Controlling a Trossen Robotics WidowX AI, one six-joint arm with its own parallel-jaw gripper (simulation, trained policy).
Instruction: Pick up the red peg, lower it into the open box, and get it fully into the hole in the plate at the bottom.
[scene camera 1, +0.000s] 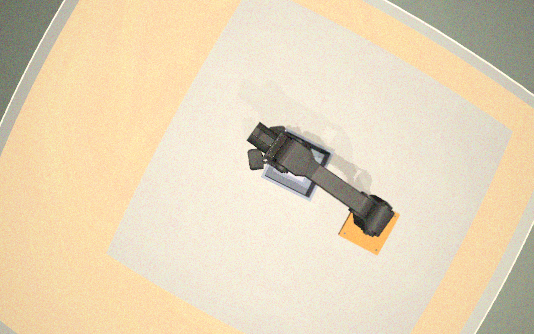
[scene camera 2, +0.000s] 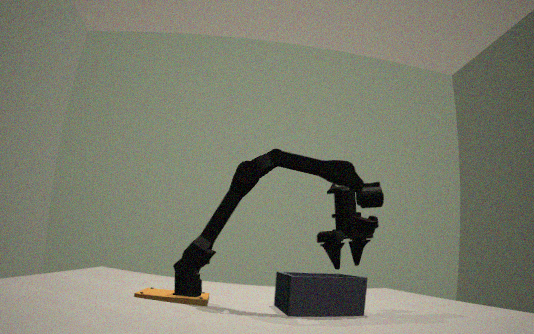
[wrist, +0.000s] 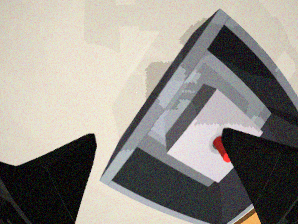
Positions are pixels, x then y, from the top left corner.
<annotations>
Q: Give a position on a dark box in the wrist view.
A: At 220, 53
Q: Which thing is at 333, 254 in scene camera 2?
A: The gripper.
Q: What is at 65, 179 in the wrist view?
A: The gripper.
</annotations>
